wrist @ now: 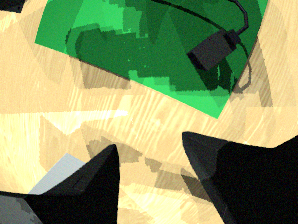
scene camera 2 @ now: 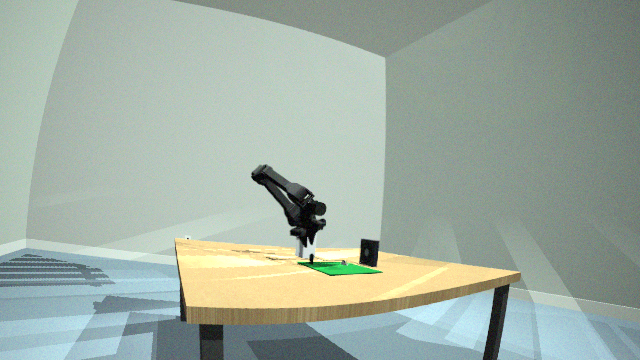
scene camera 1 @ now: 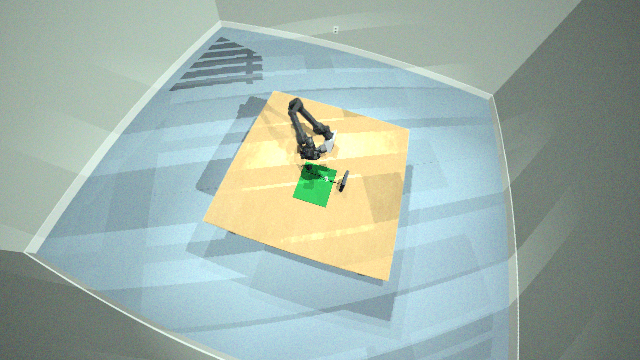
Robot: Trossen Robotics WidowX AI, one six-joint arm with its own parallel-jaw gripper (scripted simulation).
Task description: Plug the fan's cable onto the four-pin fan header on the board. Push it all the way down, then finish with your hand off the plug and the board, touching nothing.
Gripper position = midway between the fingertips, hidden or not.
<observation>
I see my gripper (wrist: 150, 145), a black plug (wrist: 211, 51) and a green board (scene camera 1: 311, 188).
The green board is seen too in the wrist view (wrist: 151, 49) and in scene camera 2 (scene camera 2: 331, 268).
</observation>
